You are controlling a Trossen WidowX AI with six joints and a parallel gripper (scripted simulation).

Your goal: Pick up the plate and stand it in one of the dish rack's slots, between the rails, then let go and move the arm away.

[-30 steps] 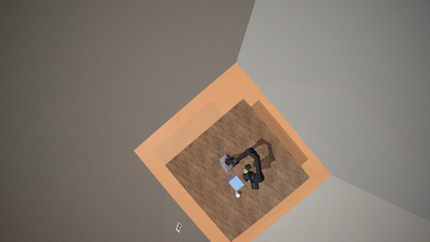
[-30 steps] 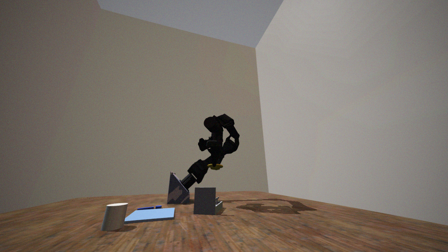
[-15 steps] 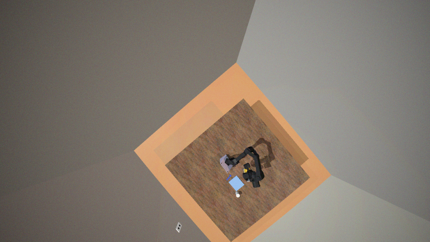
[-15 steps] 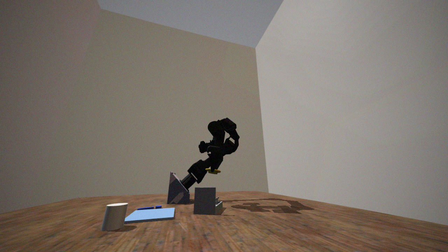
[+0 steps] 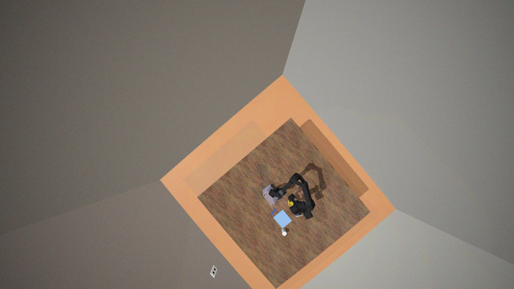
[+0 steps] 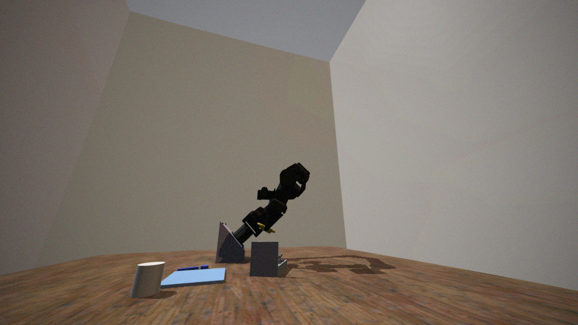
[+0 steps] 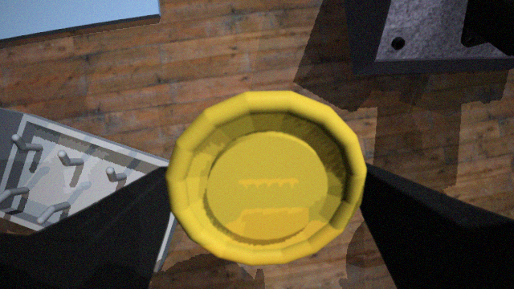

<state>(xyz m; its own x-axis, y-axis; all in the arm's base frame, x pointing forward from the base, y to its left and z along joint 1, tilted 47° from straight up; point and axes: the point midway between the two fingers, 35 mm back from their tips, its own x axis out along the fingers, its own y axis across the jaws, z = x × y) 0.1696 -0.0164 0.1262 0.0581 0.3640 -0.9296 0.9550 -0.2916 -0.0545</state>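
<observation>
Now: gripper tip 110 mm short of the dish rack, 80 mm above it and 10 mm to the left of it. The rest, counted from my gripper tip: yellow plate: 10 mm above; then blue bar: 200 mm to the right, 100 mm below, 20 mm behind; then light blue mat: 200 mm to the right, 100 mm below, 100 mm ahead.
</observation>
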